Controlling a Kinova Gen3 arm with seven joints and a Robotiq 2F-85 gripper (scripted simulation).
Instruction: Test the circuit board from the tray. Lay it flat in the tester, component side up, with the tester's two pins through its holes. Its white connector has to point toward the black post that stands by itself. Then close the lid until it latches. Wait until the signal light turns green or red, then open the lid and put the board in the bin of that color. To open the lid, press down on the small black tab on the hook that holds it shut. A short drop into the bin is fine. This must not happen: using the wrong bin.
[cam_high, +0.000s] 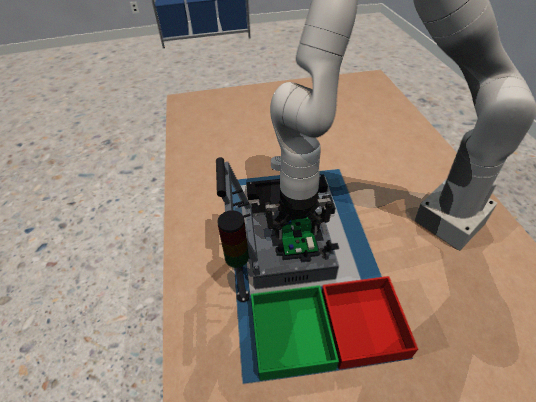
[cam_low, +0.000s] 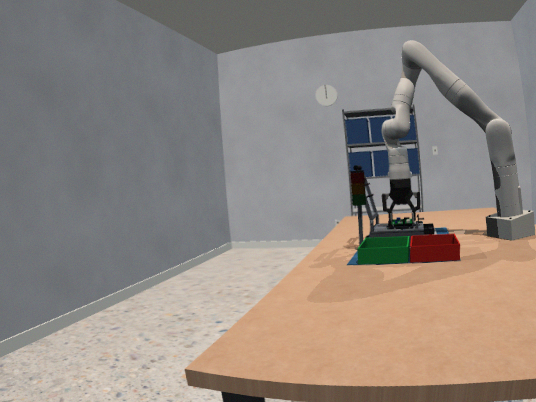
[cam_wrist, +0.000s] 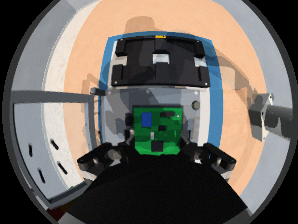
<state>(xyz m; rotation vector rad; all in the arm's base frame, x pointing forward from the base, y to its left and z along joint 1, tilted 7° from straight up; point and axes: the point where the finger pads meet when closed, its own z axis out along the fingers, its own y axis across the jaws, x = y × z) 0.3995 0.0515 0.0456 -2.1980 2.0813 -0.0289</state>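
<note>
Right now the green circuit board is right at my hand. Round my hand: red bin: 12 cm behind, 19 cm to the left, 7 cm below; then green bin: 3 cm ahead, 20 cm to the left, 7 cm below; then tester lid: 12 cm ahead, 1 cm to the left, 10 cm above.
</note>
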